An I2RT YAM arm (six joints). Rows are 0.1 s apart.
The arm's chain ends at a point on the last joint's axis. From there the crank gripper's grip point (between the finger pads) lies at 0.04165 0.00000 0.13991 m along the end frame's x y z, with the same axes.
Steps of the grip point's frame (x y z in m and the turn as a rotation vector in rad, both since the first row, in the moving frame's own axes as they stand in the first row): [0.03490 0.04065 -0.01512 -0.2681 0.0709 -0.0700]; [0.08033 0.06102 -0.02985 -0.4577 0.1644 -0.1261]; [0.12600 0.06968 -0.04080 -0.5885 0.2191 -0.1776]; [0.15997 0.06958 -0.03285 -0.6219 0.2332 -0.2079]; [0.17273 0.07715 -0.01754 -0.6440 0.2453 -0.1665]
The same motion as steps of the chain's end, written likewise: [0.02402 0.00726 -0.00725 -0.2681 0.0709 -0.0700]; [0.05521 0.00763 -0.00826 -0.4577 0.1644 -0.1261]; [0.09202 0.00517 -0.00779 -0.5885 0.2191 -0.1776]; [0.12318 0.00356 0.00315 -0.6219 0.2332 -0.2079]; [0.13578 0.00667 0.02155 -0.6440 0.2453 -0.1665]
